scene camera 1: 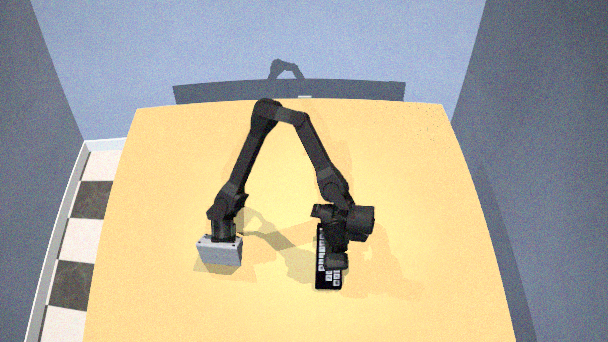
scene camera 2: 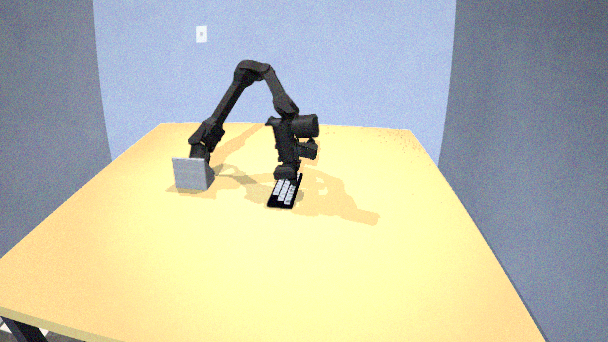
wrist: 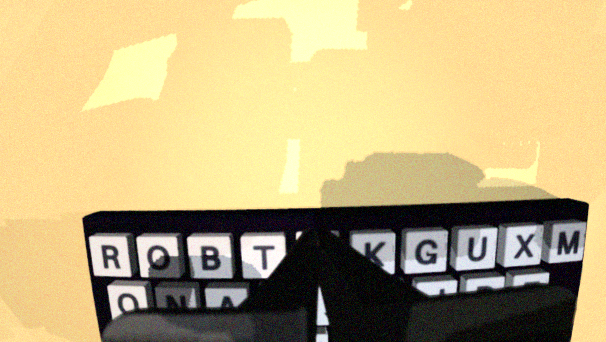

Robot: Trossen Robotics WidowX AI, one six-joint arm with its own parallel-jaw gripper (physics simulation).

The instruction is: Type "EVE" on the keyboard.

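Frame: origin at the arm's base, x left, y back, z up, level; metres.
Seen in the pictures: gripper, fingertip midpoint: (scene camera 1: 338, 251) (scene camera 2: 295, 185) (wrist: 315, 239); arm's base at its link origin: (scene camera 1: 222, 239) (scene camera 2: 197, 165).
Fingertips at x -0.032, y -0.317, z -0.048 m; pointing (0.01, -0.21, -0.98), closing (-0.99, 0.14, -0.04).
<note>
Offsets run from my fingertips to a thing's top centre. Level surfaces: height alone.
The black keyboard @[dz +0.004, dx -0.007, dy +0.027 m] (scene camera 1: 321, 285) (scene camera 2: 274, 203) (wrist: 200, 218) lies flat on the table, its white letter keys facing up. My gripper (scene camera 2: 294, 180) (wrist: 315, 239) is shut with nothing between its fingers and points down at the keyboard. In the wrist view its tips are at the top row, between the T key @[dz +0.004, dx +0.020, dy +0.002 m] (wrist: 263, 254) and the K key @[dz +0.004, dx -0.021, dy +0.009 m] (wrist: 374, 251), over the E key @[dz +0.000, dx +0.000, dy +0.006 m] (wrist: 300, 234), which shows as thin white edges beside them. Contact between the tips and the key is hidden. The V key does not show in the wrist view; the fingers cover much of the lower rows.
The table @[dz -0.012 m] (scene camera 1: 165, 175) (scene camera 2: 210, 260) carries the grey base block (scene camera 1: 220, 251) (scene camera 2: 190, 174) of the arm, left of the keyboard in both scene views. The black arm (scene camera 1: 315, 145) (scene camera 2: 227, 102) arches from it to the keyboard. Walls stand behind and at the sides.
</note>
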